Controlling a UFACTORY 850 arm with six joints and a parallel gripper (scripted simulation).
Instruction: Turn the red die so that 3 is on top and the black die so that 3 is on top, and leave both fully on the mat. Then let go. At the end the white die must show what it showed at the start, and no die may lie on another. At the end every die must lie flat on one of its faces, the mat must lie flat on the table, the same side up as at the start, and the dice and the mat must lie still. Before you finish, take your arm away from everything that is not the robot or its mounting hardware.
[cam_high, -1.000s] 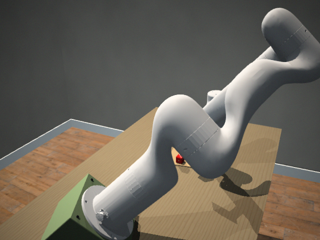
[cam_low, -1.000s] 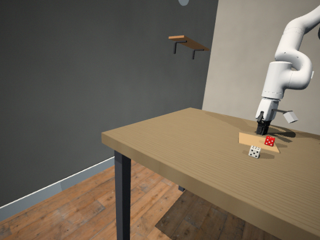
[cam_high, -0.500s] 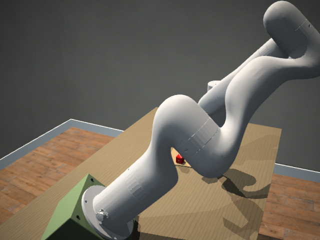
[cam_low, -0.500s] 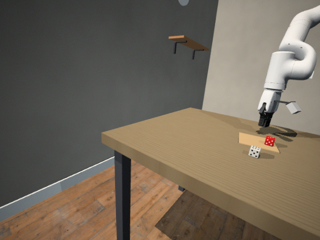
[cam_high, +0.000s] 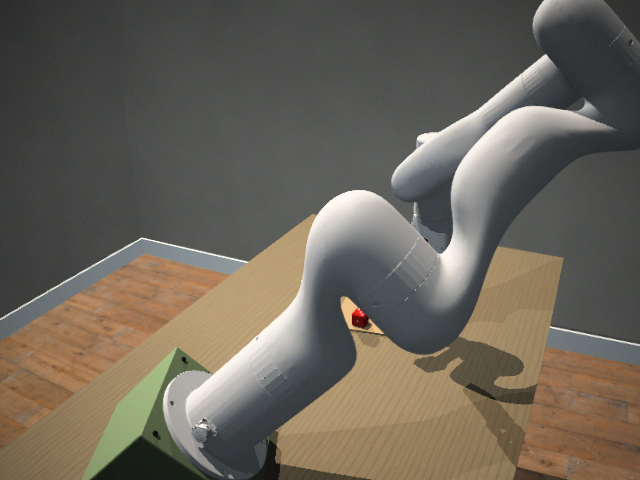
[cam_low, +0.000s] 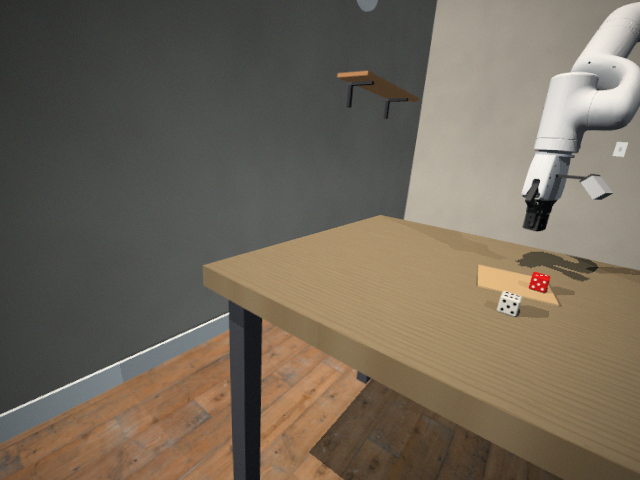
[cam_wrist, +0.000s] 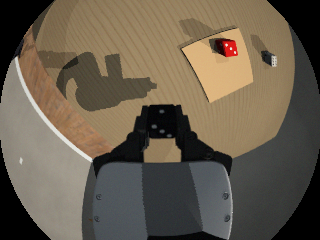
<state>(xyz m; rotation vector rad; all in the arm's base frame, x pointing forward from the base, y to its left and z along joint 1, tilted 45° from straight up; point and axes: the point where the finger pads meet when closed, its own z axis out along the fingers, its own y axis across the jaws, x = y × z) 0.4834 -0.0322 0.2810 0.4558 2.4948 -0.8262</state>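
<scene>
Now: hand 140 mm to the right of the tan mat, 120 mm above it and 20 mm short of it. Round my hand: red die: 140 mm to the left, 100 mm below, 20 mm behind; then black die: 10 mm below; then white die: 290 mm to the left, 110 mm below, 30 mm ahead.
</scene>
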